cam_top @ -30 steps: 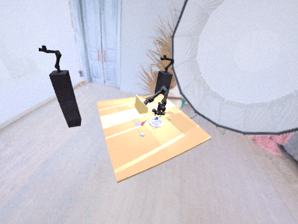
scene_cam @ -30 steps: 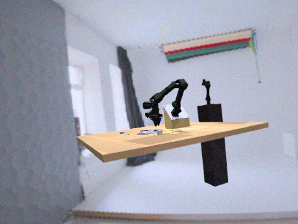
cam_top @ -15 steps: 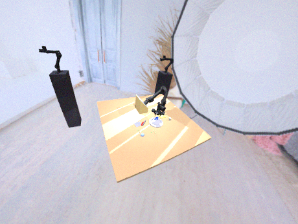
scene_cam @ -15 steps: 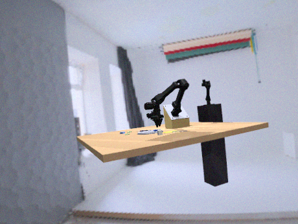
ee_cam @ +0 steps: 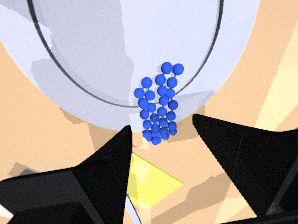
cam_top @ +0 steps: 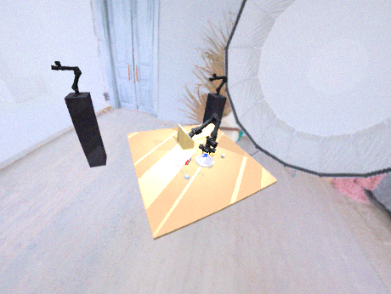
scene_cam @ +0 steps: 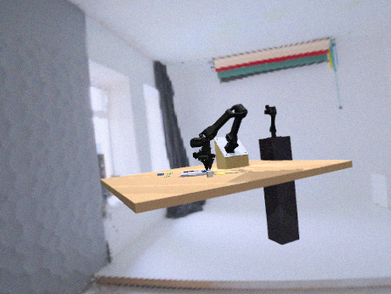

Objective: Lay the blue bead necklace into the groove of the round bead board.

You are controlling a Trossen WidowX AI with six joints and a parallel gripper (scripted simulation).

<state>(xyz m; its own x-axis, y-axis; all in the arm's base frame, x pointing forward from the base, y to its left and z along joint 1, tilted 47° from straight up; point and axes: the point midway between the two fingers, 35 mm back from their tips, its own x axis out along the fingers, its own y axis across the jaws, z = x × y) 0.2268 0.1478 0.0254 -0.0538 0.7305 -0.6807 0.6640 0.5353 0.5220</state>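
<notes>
Right now my gripper tip is 70 mm short of the round bead board, 50 mm to the left of it and 10 mm above it. Also, from my gripper tip: yellow flat piece (50 mm behind, 110 mm to the left, 20 mm below); then grey-white stick (100 mm behind, 180 mm to the left, 20 mm below); then white cylinder (80 mm ahead, 190 mm to the left).
</notes>
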